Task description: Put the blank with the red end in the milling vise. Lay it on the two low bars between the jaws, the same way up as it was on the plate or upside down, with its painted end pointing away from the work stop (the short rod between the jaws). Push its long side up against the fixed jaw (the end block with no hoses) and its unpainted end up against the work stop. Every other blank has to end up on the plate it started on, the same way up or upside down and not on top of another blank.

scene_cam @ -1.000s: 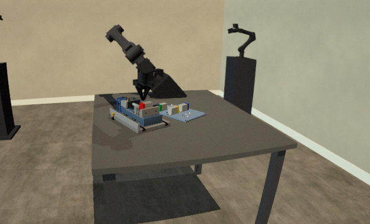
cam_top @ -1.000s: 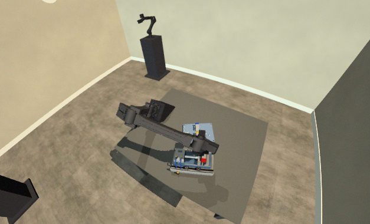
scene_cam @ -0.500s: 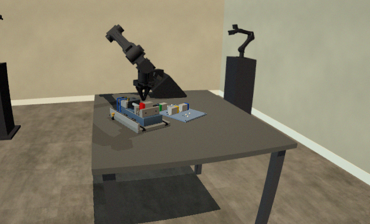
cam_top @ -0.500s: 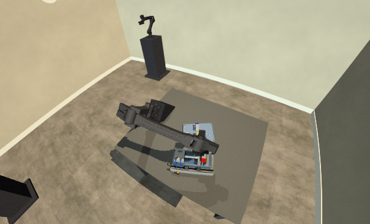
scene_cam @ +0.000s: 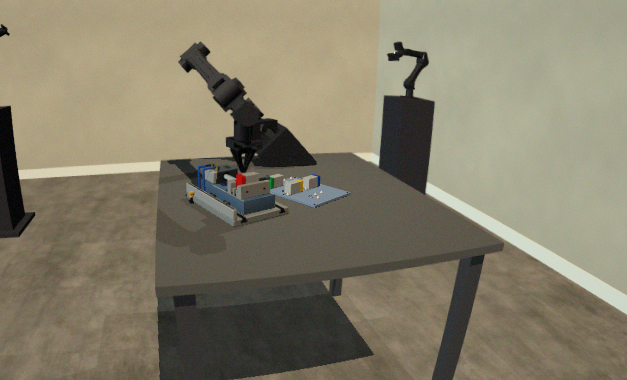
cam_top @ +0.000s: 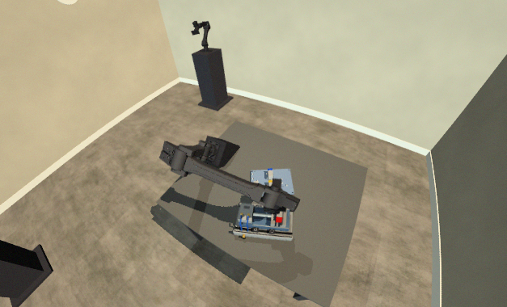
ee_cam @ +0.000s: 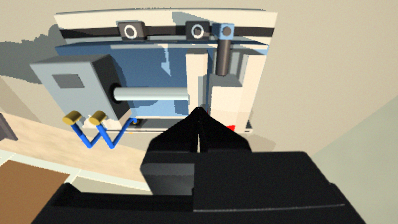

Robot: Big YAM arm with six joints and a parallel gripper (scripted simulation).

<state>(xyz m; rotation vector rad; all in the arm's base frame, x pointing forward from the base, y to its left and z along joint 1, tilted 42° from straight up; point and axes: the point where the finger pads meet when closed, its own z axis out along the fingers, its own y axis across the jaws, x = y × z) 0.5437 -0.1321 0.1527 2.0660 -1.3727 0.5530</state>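
Right now the grey bar with red end is 3 cm ahead of my hand, 1 cm to the left of it and 3 cm below it. Also, from my hand: fixed jaw (5 cm ahead, 2 cm to the left, 5 cm below); then moving jaw (5 cm below); then work stop rod (5 cm to the left, 3 cm below).
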